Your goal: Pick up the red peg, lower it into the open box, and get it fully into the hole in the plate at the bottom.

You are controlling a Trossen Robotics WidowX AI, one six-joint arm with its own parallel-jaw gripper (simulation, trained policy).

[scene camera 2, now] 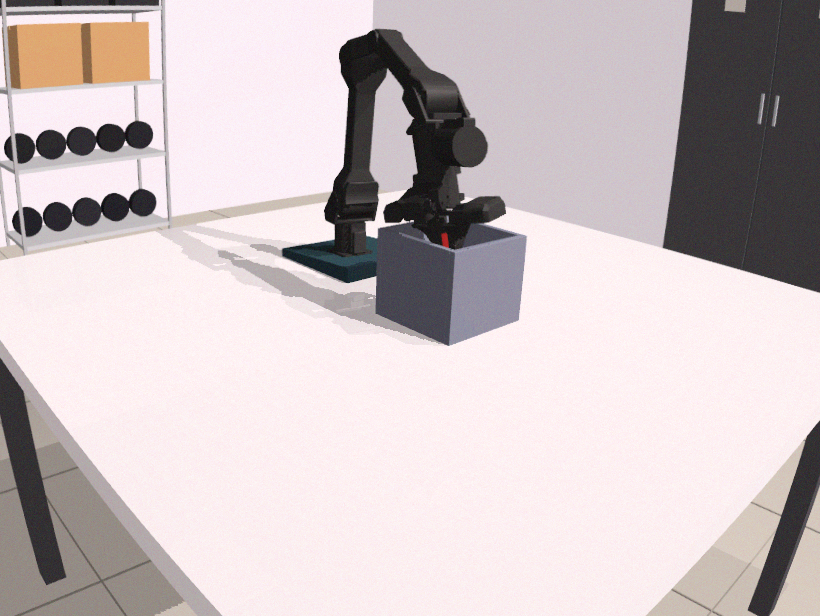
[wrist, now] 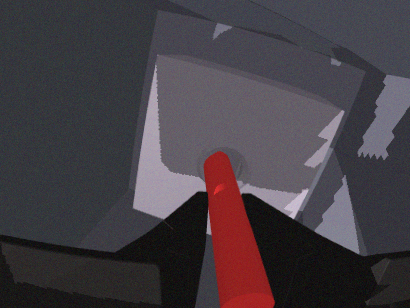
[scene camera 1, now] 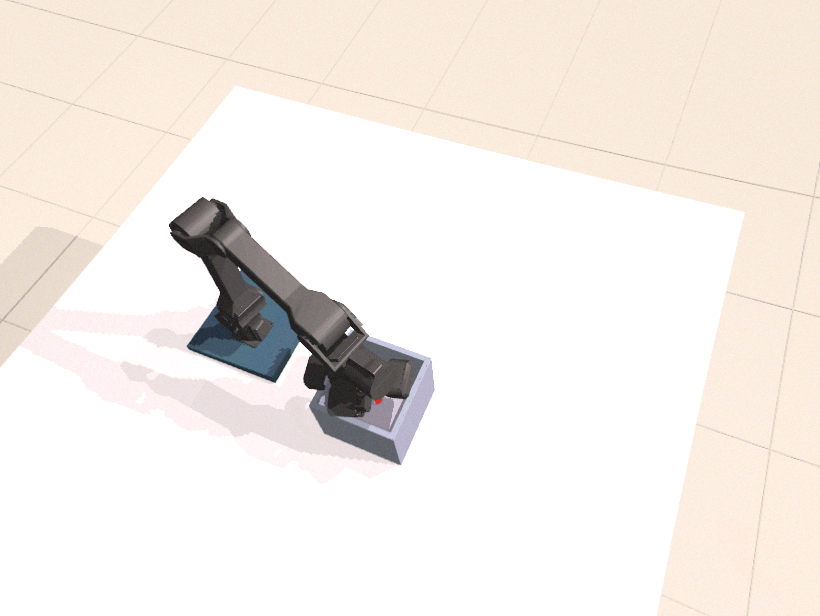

The pictures show: my gripper, a grey box and a plate.
My gripper is seen too in the wrist view and in scene camera 1.
